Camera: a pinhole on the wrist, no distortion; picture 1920 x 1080 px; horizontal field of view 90.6 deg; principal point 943.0 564.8 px. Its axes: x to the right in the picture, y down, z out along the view. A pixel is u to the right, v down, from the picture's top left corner.
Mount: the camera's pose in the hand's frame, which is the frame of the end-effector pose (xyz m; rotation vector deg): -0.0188 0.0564 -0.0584 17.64 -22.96 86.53
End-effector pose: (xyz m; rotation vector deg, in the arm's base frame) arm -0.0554 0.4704 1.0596 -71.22 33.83 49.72
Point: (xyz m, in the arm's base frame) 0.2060 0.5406 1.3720
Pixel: 115.5 662.0
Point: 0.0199 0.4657 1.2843
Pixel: 136.7 1033.2
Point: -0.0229 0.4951 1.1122
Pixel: 520.7 487.7
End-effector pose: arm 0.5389 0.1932 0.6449 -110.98 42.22 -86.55
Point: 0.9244 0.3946 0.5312
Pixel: 1094.9 736.1
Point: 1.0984 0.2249 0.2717
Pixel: 1679.2 743.7
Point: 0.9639 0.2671 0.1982
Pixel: 1816.4 1030.4
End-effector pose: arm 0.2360 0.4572 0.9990 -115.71 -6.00 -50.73
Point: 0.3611 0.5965 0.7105
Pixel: 1862.3 907.6
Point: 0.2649 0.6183 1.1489
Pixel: 312.0 114.6
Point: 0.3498 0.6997 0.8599
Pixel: 1227.0 632.8
